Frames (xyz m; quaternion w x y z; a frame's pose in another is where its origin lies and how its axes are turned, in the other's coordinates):
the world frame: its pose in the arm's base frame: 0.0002 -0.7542 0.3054 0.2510 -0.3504 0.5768 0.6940
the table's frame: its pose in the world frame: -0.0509 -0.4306 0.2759 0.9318 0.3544 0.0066 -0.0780
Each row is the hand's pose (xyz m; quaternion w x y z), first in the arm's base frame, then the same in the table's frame.
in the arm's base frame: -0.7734 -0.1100 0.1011 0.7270 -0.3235 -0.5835 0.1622
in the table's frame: 0.5130 0.9732 -0.1602 0.0158 -0.2916 -0.6997 -0.6520
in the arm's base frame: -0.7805 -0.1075 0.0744 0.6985 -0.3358 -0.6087 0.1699
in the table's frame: 0.5393 0.9692 -0.1524 0.0081 0.3212 0.6854 0.6534
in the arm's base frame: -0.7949 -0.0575 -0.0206 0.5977 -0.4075 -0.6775 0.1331
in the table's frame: 0.6237 0.9662 -0.0845 0.0963 0.3804 0.5965 0.7002
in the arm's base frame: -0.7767 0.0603 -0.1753 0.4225 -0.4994 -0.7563 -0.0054
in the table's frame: 0.7368 0.9465 0.0735 0.2594 0.3965 0.4175 0.7754
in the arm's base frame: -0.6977 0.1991 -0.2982 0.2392 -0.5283 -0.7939 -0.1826
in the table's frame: 0.7902 0.9024 0.2627 0.4290 0.3424 0.2310 0.8034
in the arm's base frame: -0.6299 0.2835 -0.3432 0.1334 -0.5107 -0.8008 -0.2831
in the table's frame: 0.7871 0.8722 0.3760 0.5247 0.2924 0.1322 0.7885
